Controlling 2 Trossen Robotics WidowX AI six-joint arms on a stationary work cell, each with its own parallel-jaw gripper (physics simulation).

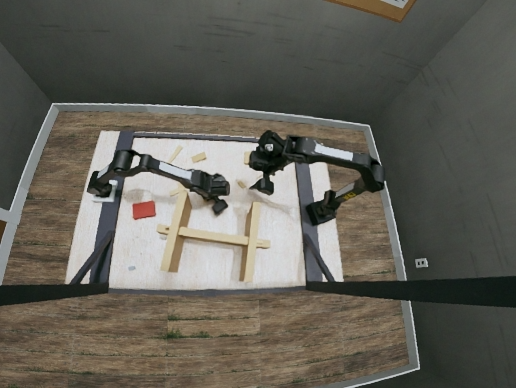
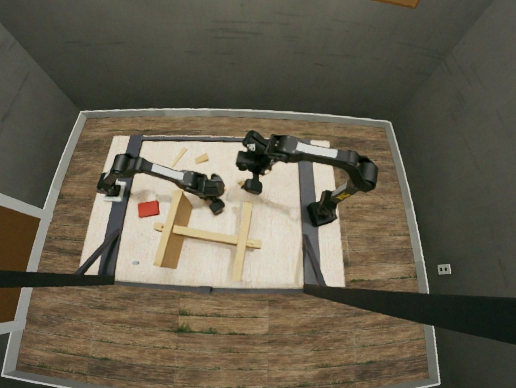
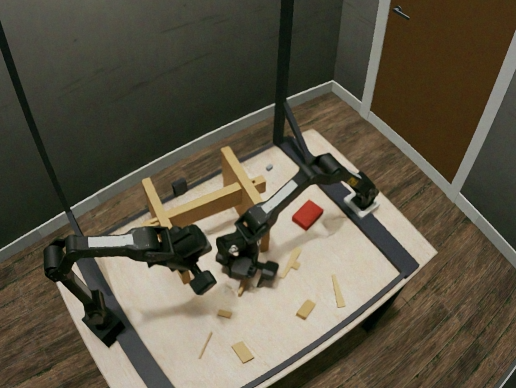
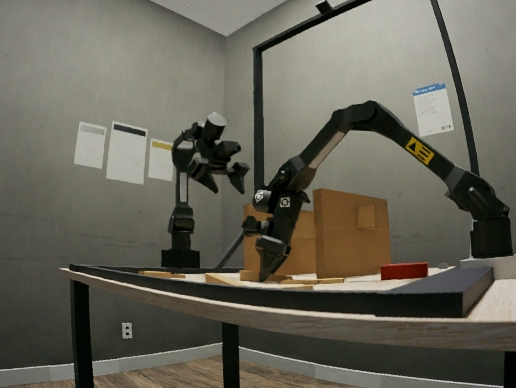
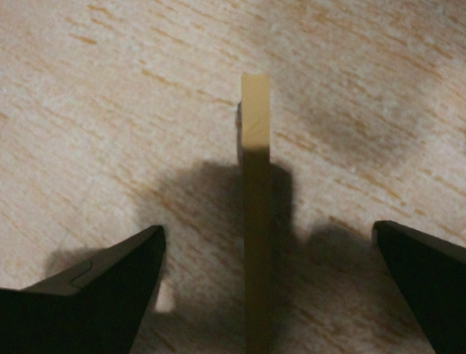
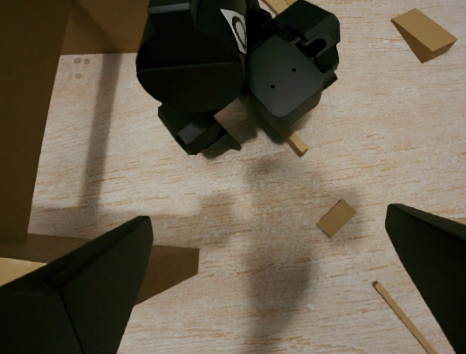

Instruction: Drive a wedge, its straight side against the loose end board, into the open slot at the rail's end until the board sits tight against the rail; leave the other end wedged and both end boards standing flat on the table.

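Where they show: left gripper, between the fingertips: (image 1: 216, 196) (image 2: 216, 196) (image 3: 243, 281) (image 4: 264, 280) (image 5: 271, 234) (image 6: 268, 123); right gripper, between the fingertips: (image 1: 249, 177) (image 2: 242, 178) (image 3: 203, 264) (image 4: 230, 193) (image 6: 268, 221); left arm's base, origin of its link: (image 1: 104, 190) (image 2: 113, 190) (image 3: 362, 201) (image 4: 493, 256); right arm's base, origin of its link: (image 1: 323, 210) (image 2: 323, 211) (image 3: 100, 319).
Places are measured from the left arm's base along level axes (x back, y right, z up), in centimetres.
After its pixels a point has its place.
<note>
The rail (image 1: 215, 236) @(x -51.6, y 21.5, z 15.3 cm) (image 2: 205, 233) @(x -51.0, y 20.9, z 15.3 cm) (image 3: 205, 204) @(x -50.9, y 19.8, z 14.6 cm) runs through the left end board (image 1: 172, 245) @(x -37.3, y 25.4, z 17.7 cm) (image 3: 234, 170) @(x -37.8, y 23.9, z 17.5 cm) (image 4: 350, 245) @(x -36.3, y 14.6, z 4.6 cm) and the right end board (image 1: 251, 250) @(x -64.1, y 26.6, z 17.7 cm) (image 2: 242, 250) @(x -64.9, y 26.8, z 17.7 cm); both boards stand upright. Whether the boards sit tight and which slot is open is too small to tell. A thin wedge-like strip (image 5: 256, 125) @(x -54.1, y -3.3, z -0.8 cm) (image 6: 300, 145) @(x -54.9, y -3.7, z -0.7 cm) lies on the table. My left gripper (image 5: 271, 234) @(x -51.1, y -0.5, z -3.1 cm) (image 3: 256, 277) is open, low over the strip, with a finger on either side. My right gripper (image 6: 268, 221) @(x -63.5, y 0.1, z 19.6 cm) (image 4: 229, 192) @(x -63.5, y 0.1, z 19.6 cm) is open and empty, high behind the right board's far end.
Loose blocks (image 3: 305, 309) @(x -42.1, y -20.3, z -1.5 cm) (image 3: 243, 352) @(x -66.2, y -21.8, z -1.3 cm), a small block (image 3: 224, 314) @(x -63.0, y -7.3, z -2.4 cm) (image 6: 337, 217) @(x -62.7, y -7.0, z -2.4 cm) and thin strips (image 3: 337, 291) @(x -29.6, y -21.3, z -2.4 cm) (image 3: 205, 345) @(x -74.2, y -13.4, z -2.4 cm) lie toward the wall side. A red block (image 1: 144, 210) @(x -19.9, y 8.4, z -0.4 cm) (image 4: 404, 271) @(x -18.3, y 4.7, z -1.7 cm) lies left of the left board. The two grippers are close together.
</note>
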